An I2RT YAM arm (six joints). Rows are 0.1 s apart.
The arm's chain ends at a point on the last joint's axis. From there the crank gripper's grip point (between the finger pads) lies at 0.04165 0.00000 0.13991 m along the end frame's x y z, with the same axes.
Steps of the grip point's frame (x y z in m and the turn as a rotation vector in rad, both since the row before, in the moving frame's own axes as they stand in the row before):
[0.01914, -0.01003, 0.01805, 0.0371, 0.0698, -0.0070]
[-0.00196, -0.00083, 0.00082, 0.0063, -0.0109, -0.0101]
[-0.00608, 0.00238, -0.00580, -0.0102, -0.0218, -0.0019]
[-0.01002, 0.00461, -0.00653, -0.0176, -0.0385, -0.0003]
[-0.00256, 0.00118, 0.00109, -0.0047, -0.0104, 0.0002]
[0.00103, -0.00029, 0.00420, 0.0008, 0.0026, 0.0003]
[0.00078, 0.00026, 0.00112, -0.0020, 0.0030, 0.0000]
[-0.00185, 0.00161, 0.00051, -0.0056, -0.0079, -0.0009]
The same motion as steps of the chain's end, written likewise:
[0.00951, -0.00457, 0.02140, 0.0371, 0.0698, -0.0070]
[-0.00043, 0.00047, 0.00038, 0.0063, -0.0109, -0.0101]
[-0.00302, 0.00102, -0.00667, -0.0102, -0.0218, -0.0019]
[-0.00460, 0.00215, -0.00801, -0.0176, -0.0385, -0.0003]
[-0.00110, 0.00051, 0.00067, -0.0047, -0.0104, 0.0002]
[0.00067, -0.00019, 0.00431, 0.0008, 0.0026, 0.0003]
[0.00036, -0.00002, 0.00125, -0.0020, 0.0030, 0.0000]
[-0.00074, 0.00086, 0.00019, -0.0056, -0.0079, -0.0009]

